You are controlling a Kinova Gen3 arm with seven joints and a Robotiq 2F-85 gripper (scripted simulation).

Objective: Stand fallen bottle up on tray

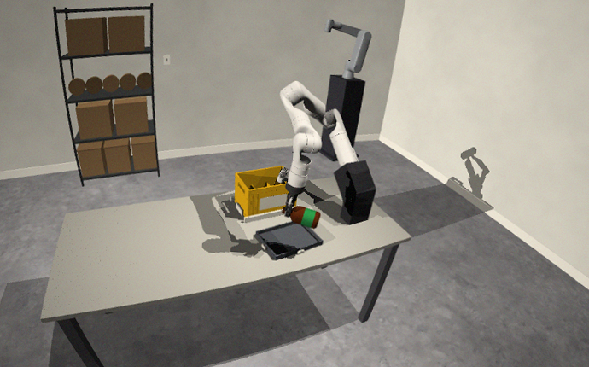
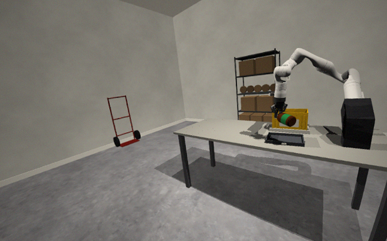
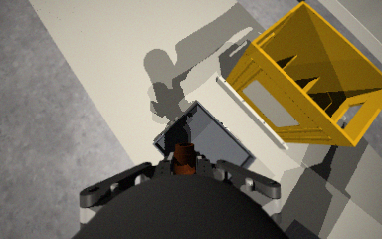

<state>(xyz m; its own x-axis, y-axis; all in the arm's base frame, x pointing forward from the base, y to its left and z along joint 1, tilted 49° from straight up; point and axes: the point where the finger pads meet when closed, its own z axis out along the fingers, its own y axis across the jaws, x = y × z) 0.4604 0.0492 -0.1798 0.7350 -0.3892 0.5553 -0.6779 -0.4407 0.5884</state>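
The bottle lies 40 mm behind my hand, 30 mm to the left of it and 10 mm below it. From my hand the other things lie so: yellow crate: 330 mm to the right, 120 mm below, 70 mm behind; tray: 190 mm below, 50 mm behind, 40 mm to the right.
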